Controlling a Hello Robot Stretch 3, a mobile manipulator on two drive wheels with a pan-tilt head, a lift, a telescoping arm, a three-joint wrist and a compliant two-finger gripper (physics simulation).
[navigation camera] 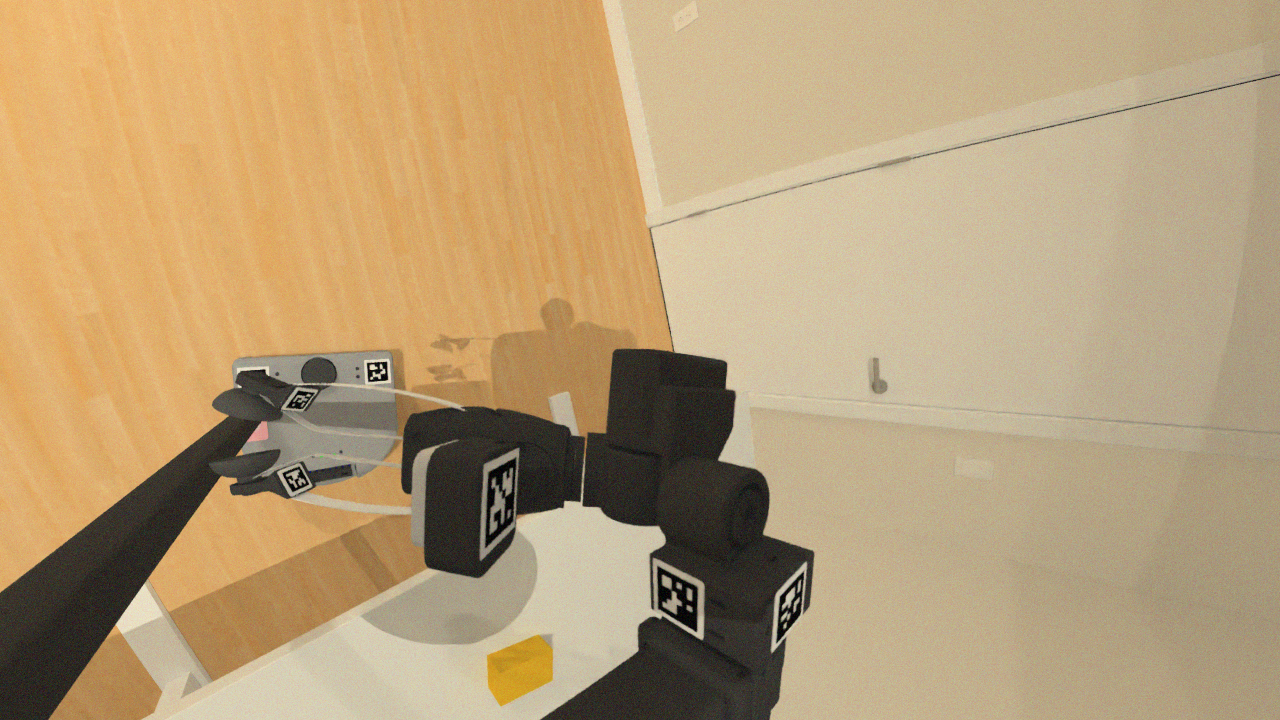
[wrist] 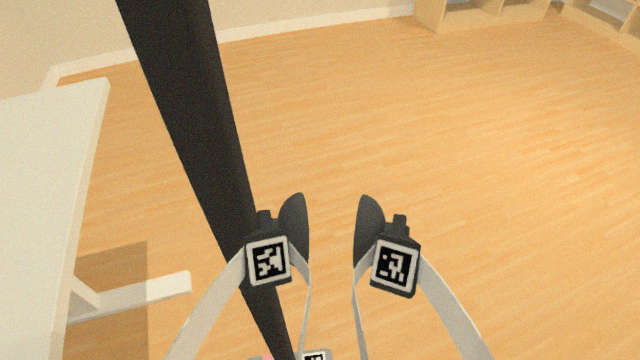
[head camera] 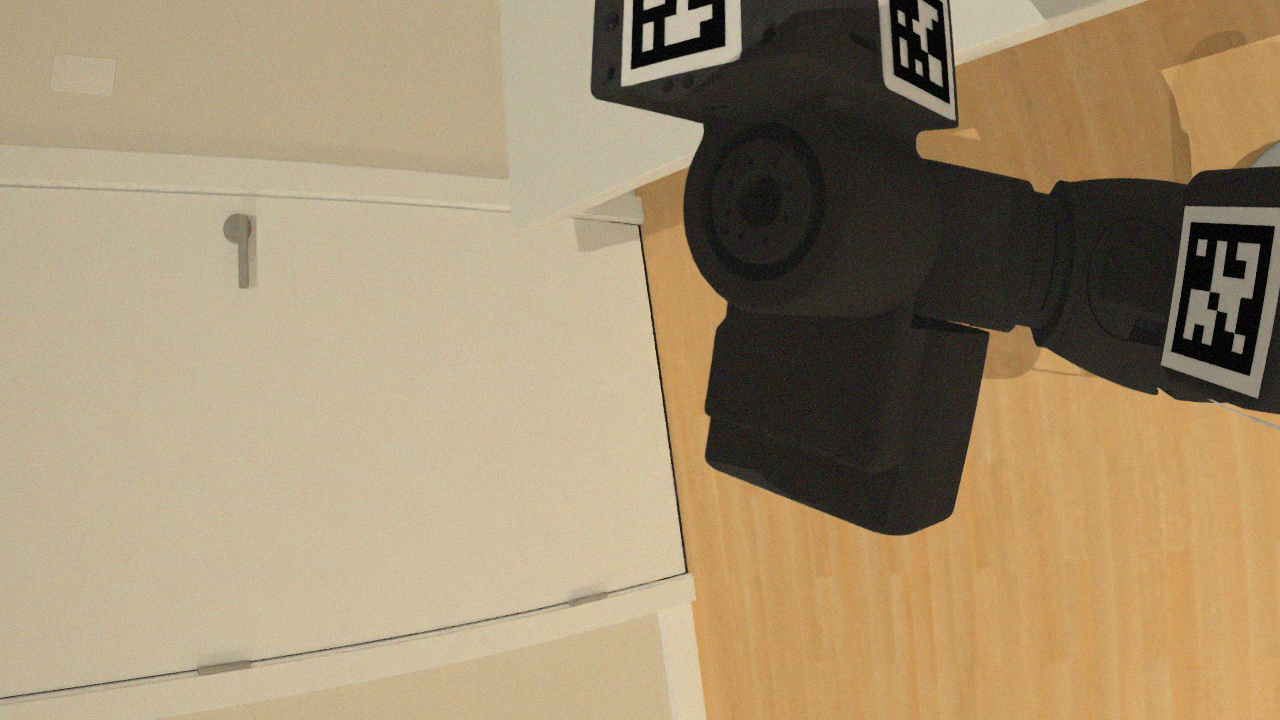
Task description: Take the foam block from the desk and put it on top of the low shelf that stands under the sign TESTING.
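Seen in the pictures: gripper, fingertip midpoint: (navigation camera: 221, 429); robot's base at its link origin: (navigation camera: 319, 372).
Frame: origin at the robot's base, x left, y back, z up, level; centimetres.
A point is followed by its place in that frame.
Note:
The foam block (navigation camera: 520, 669) @(x -18.7, y 42.6, z 76.5 cm), a yellow block, lies on the white desk (head camera: 572, 152) @(x -76.8, y 17.0, z 72.0 cm) (navigation camera: 313, 689) @(x 6.2, y 34.5, z 72.0 cm) (wrist: 40, 175), near the bottom of the navigation view. My gripper (navigation camera: 247, 433) @(x 6.1, y -1.0, z 90.6 cm) (wrist: 330, 219) @(x 6.1, y -1.0, z 90.6 cm) is open, with its two dark fingertips apart and nothing between them. It hangs over my grey base, off the desk's edge and away from the block. In the wrist view the desk is at the left. The sign TESTING does not show in these views, and I cannot tell whether the low shelf does.
Wooden shelf units (wrist: 429, 17) stand far off at the upper right of the wrist view. My dark mast (wrist: 190, 115) rises close beside the gripper. A desk foot (wrist: 167, 287) juts over the floor. A closed white door (head camera: 358, 429) @(x -134.7, y -20.6, z 71.6 cm) (navigation camera: 966, 259) @(x -133.4, y -25.9, z 119.1 cm) is in the beige wall.

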